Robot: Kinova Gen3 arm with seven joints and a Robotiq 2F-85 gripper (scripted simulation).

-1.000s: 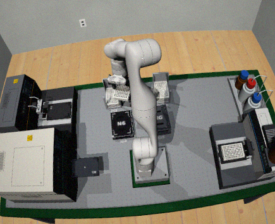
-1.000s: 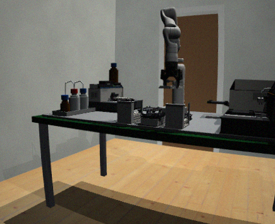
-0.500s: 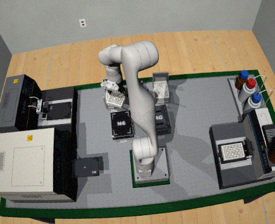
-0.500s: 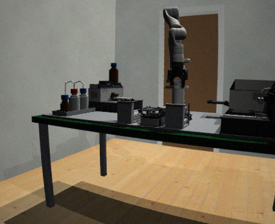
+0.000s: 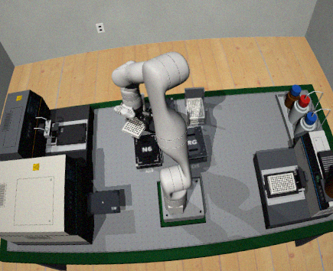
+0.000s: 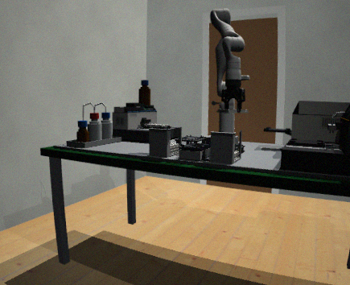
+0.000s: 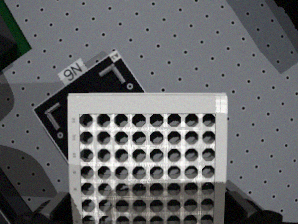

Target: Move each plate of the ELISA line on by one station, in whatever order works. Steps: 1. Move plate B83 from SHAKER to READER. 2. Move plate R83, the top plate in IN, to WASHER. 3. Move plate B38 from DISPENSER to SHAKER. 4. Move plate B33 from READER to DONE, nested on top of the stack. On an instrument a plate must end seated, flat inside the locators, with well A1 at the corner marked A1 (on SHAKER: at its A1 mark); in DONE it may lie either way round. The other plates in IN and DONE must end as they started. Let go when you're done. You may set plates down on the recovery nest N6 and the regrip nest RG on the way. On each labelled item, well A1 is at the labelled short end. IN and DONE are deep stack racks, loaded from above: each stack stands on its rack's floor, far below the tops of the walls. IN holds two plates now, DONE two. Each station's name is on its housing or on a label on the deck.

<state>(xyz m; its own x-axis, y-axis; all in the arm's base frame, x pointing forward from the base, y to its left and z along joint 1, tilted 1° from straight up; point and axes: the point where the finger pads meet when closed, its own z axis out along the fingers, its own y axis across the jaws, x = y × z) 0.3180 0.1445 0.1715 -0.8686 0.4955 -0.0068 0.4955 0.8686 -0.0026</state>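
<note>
Right now my hand is 32 cm past the dark reader tray, 16 cm to the right of it and 11 cm above it. From my hand the other things lie so: N6 nest: 19 cm below, 4 cm behind, 2 cm to the right; regrip nest: 23 cm to the right, 16 cm below, 3 cm behind; washer tray: 35 cm to the left, 13 cm below, 4 cm ahead.
</note>
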